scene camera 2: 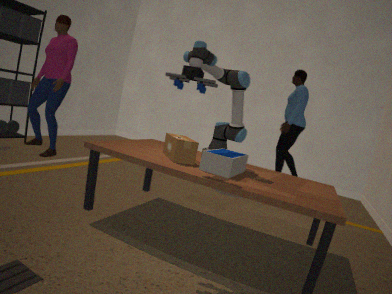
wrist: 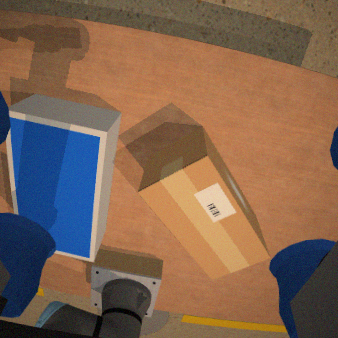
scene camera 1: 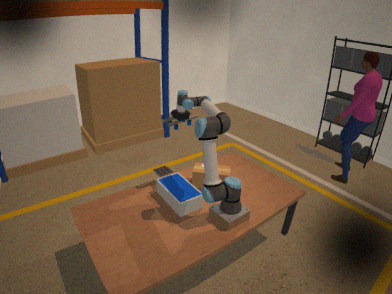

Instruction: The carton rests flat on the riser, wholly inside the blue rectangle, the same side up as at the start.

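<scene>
The brown carton rests on the table beside the riser, turned at an angle to it. Its top shows a tape strip and a white barcode label in the wrist view. The riser is a pale grey box. The blue rectangle covers most of its top and bears no carton. My gripper is open, with nothing on its blue suction cups, high above the table and the carton. The arm partly hides the carton in scene camera 1.
The arm's base stands on the table near the riser and carton. A person in pink stands by the shelf beyond the table. A person in light blue stands behind the table.
</scene>
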